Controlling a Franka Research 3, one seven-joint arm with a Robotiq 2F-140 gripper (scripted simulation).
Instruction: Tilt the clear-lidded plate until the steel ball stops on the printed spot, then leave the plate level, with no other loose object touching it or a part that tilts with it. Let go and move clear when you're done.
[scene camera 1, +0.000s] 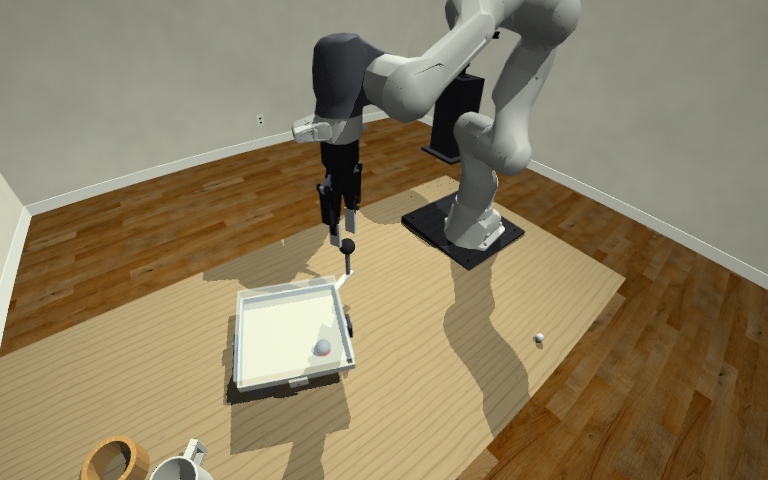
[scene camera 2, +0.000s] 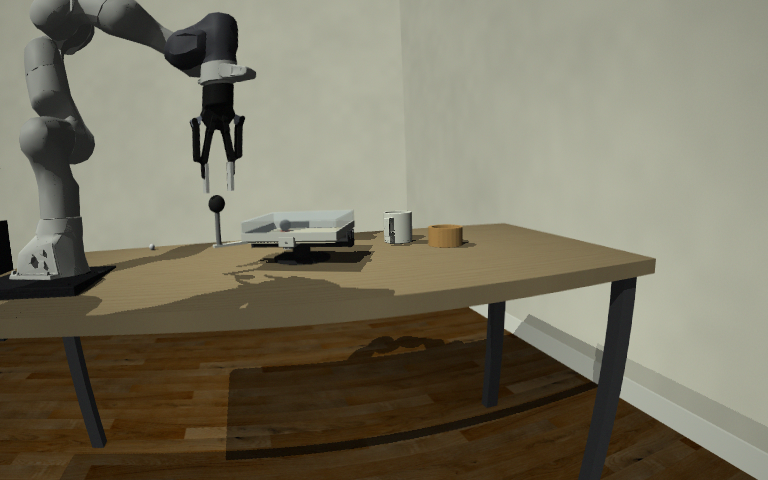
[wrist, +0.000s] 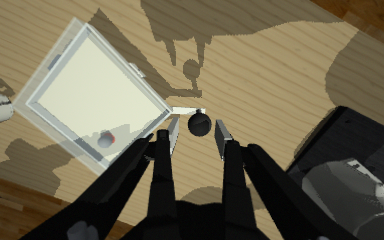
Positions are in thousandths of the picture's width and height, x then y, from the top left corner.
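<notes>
Clear-lidded plate (scene camera 1: 372, 695) in sight, and in the wrist view too (wrist: 220, 398). My gripper (scene camera 1: 447, 497) is visible also in scene camera 2 (scene camera 2: 285, 399) and in the wrist view (wrist: 512, 531).
</notes>
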